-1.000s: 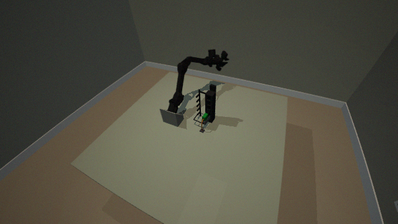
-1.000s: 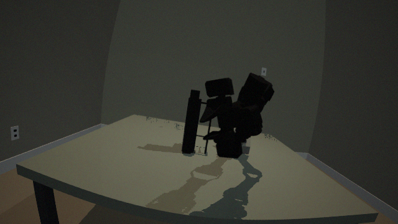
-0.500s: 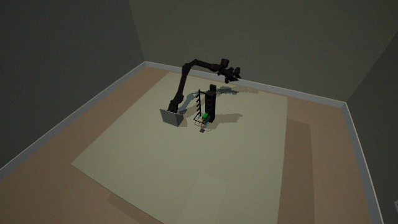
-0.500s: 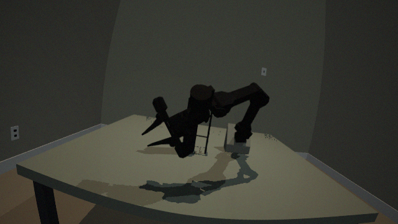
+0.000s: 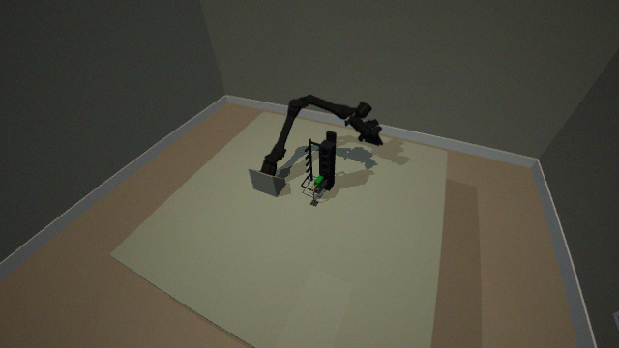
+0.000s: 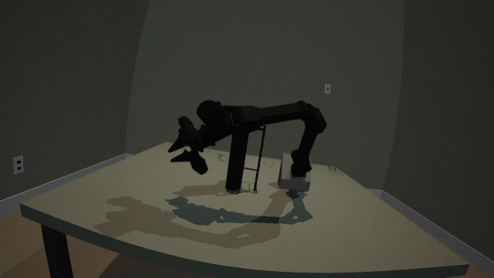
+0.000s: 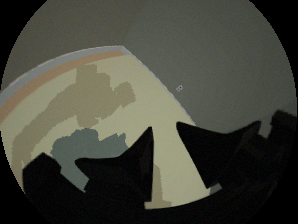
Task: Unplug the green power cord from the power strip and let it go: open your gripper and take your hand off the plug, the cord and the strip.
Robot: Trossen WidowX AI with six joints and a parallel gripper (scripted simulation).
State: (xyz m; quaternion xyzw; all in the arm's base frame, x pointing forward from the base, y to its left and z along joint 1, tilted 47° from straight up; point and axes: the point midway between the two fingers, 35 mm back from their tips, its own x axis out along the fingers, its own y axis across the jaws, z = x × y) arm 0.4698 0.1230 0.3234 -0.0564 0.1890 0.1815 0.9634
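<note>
Now: the green plug 240 mm behind my gripper tip, 290 mm to the right of it and 30 mm below it.
</note>
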